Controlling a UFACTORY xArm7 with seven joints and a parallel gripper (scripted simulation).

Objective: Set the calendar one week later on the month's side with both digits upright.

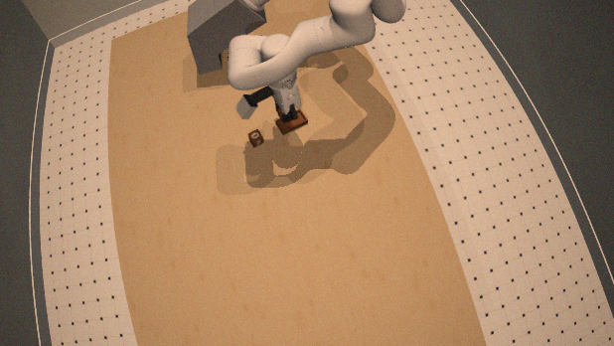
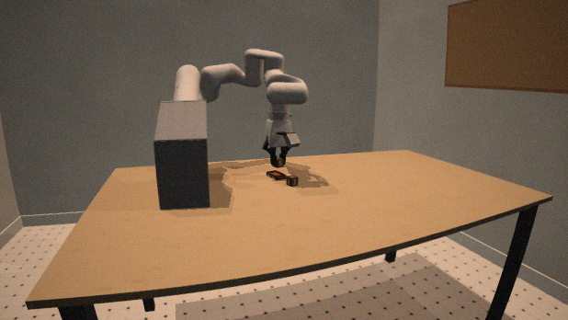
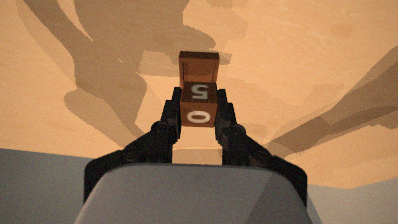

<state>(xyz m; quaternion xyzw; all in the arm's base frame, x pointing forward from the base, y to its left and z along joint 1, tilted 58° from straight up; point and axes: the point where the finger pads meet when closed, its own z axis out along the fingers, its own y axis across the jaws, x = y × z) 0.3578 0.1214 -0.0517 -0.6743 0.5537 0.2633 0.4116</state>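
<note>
Now: hand 2 cm to the right of the brown tray and 7 cm above it.
</note>
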